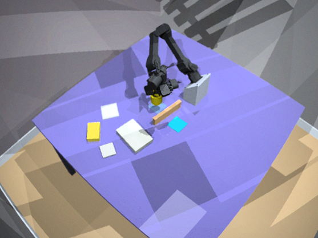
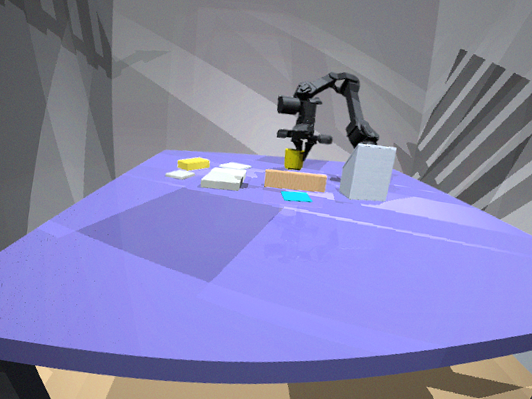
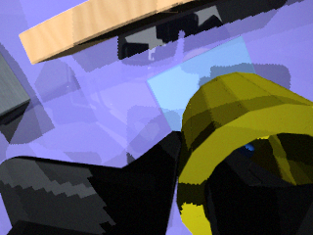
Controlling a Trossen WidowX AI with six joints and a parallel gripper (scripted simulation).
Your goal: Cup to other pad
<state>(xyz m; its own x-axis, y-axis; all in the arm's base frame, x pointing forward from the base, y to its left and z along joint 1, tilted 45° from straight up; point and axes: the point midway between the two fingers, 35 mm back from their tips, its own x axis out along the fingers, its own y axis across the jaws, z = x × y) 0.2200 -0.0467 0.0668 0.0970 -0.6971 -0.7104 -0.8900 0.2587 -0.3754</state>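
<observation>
Now: the cyan pad 3 cm ahead of my gripper tip, 16 cm to the left of it and 9 cm below it. Round my gripper tip: light blue pad 2 cm ahead, 2 cm to the right, 9 cm below; dark blue marble 3 cm ahead, 3 cm to the right, 2 cm below; yellow cup 2 cm ahead, 2 cm to the right.
</observation>
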